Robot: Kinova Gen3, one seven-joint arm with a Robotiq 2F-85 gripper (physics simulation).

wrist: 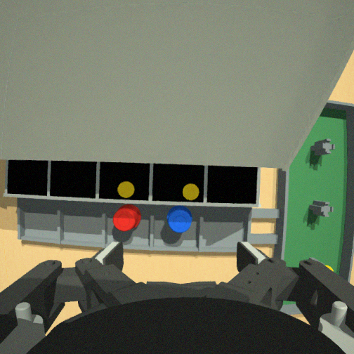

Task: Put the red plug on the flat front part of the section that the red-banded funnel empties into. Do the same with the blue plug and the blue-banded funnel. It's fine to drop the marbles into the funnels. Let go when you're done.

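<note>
The red plug stands on the flat front part of the third section from the left of the grey sectioned box. The blue plug stands on the flat front part of the fourth section, to its right. In the black openings behind them, a yellow marble lies behind the red plug and another yellow marble lies behind the blue plug. My gripper is wide open and empty, apart from both plugs, in front of the box. The banded funnels do not show in the wrist view.
A large grey panel rises behind the black openings. A green tray with a dark rim lies at the right and holds a grey peg, another grey peg and a partly hidden yellow thing. Two grey bars join the box and tray.
</note>
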